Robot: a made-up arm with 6 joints.
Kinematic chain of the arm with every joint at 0, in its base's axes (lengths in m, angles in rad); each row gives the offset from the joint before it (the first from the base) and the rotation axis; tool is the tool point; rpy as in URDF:
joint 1: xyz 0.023 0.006 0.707 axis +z
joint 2: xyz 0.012 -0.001 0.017 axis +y
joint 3: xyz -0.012 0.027 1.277 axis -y
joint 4: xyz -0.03 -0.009 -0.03 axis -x
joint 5: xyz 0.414 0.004 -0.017 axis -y
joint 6: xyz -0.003 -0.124 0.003 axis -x
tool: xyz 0.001 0.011 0.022 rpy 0 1.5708 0
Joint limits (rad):
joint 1: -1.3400..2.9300
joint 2: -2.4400..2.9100
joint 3: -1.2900..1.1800
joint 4: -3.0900..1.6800
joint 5: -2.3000..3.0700
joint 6: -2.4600..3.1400
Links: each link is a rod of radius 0.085 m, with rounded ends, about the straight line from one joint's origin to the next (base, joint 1, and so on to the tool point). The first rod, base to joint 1, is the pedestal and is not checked.
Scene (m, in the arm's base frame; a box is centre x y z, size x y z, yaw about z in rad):
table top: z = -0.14
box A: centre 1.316 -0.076 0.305 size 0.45 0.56 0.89 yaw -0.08
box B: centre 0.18 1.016 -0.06 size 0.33 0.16 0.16 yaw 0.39
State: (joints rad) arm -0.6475 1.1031 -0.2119 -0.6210 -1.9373 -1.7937
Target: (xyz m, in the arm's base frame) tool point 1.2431 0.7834 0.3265
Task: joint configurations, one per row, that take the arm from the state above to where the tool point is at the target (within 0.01 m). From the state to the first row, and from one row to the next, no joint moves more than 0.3 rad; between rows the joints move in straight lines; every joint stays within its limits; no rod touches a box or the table.
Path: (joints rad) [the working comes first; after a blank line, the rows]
Joints at the target: 0.6363 1.5932 0.6925 -0.5031 -1.9226 -1.7337
Straight joint move there: touches box A.

1: -0.3677 1.0584 -0.1814 -0.5818 -2.0098 -1.7039
2: -0.0878 1.0138 -0.1510 -0.5426 -2.0824 -1.6141
3: 0.1920 0.9691 -0.1205 -0.5034 -2.1549 -1.5243
4: 0.4718 0.9244 -0.0900 -0.4642 -2.2275 -1.4346
5: 0.7516 0.8798 -0.0596 -0.4250 -2.3000 -1.3448
6: 0.6208 1.1178 0.0205 -0.4810 -2.1528 -1.5143
7: 0.4900 1.3559 0.1005 -0.5370 -2.0057 -1.6839
8: 0.3592 1.5939 0.1806 -0.5930 -1.8585 -1.8535
9: 0.4977 1.5936 0.4365 -0.5481 -1.8906 -1.7936
10: 0.6363 1.5932 0.6925 -0.5031 -1.9226 -1.7337

